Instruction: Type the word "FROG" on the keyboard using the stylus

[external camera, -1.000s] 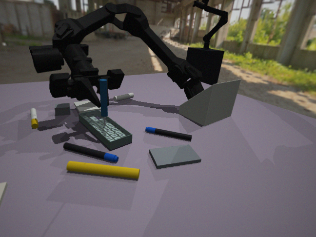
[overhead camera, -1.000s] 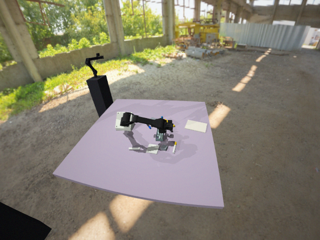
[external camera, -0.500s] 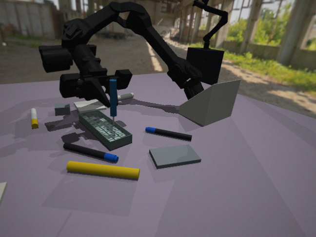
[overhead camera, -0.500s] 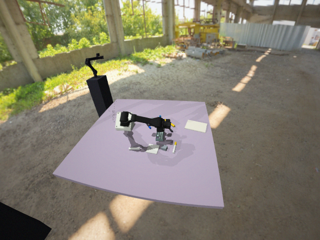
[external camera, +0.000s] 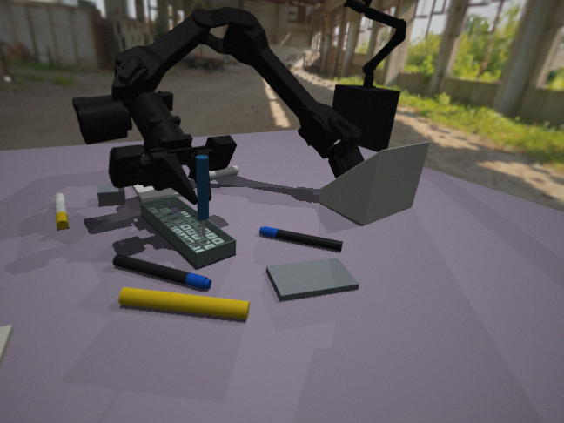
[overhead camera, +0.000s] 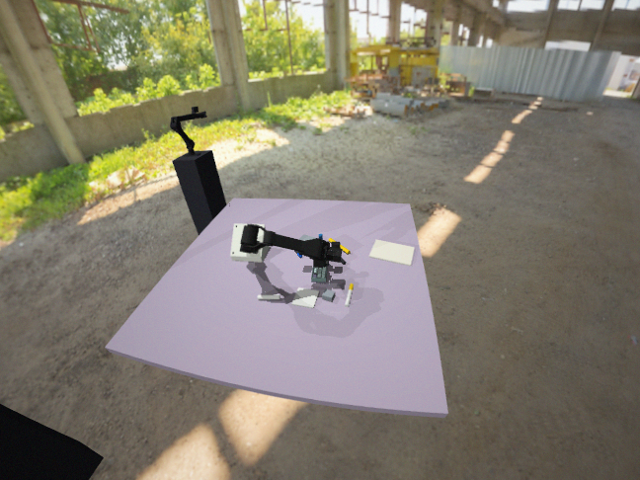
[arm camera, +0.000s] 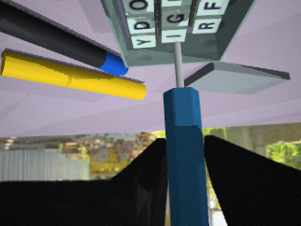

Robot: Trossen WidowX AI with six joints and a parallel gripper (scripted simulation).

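Right now my gripper tip is 7 cm short of the yellow cylinder, 11 cm to the right of it and 7 cm above it. Round my gripper tip: small grey block: 9 cm ahead, 24 cm to the right, 7 cm below; then flat grey slab: 11 cm behind, 13 cm to the left, 8 cm below; then blue stylus: 1 cm below.
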